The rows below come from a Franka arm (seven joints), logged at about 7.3 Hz.
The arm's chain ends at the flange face. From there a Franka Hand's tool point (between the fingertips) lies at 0.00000 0.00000 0.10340 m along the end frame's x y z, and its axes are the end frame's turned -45 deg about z.
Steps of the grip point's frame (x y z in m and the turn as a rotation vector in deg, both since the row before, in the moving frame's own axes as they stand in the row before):
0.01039 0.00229 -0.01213 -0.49 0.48 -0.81
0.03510 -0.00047 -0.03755 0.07 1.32 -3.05
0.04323 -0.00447 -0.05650 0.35 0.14 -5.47
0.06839 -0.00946 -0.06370 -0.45 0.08 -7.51
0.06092 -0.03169 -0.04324 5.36 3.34 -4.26
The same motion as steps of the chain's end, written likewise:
0.00773 -0.00573 -0.01212 -0.01 0.69 -0.81
0.02294 -0.02334 -0.03752 0.98 0.88 -3.05
0.02770 -0.03312 -0.05650 0.35 -0.15 -5.47
0.04096 -0.05547 -0.06370 -0.26 0.37 -7.51
0.02365 -0.05451 -0.04261 6.15 -1.43 -4.26

